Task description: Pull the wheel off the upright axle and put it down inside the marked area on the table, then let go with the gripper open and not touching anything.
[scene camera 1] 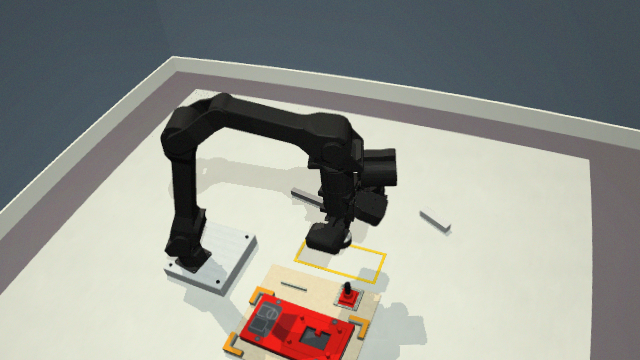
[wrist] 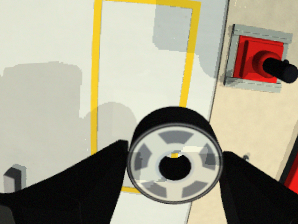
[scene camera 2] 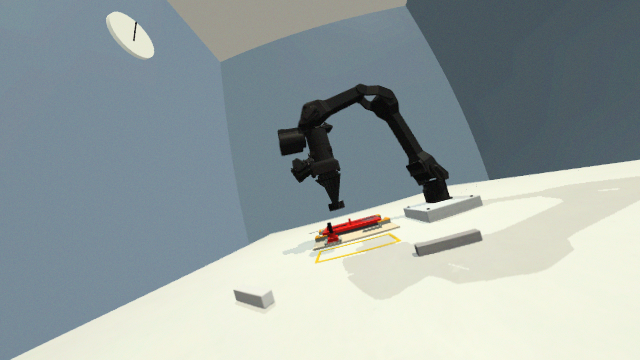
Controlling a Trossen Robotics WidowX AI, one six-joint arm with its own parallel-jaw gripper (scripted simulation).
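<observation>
I find my gripper at [scene camera 1: 341, 238]. Scene camera 2 shows the gripper too [scene camera 2: 336, 205], and there I also see a grey bar [scene camera 2: 260, 297] and another grey bar [scene camera 2: 452, 241]. As for the wrist view, my gripper is visible there as well [wrist: 174, 155].
</observation>
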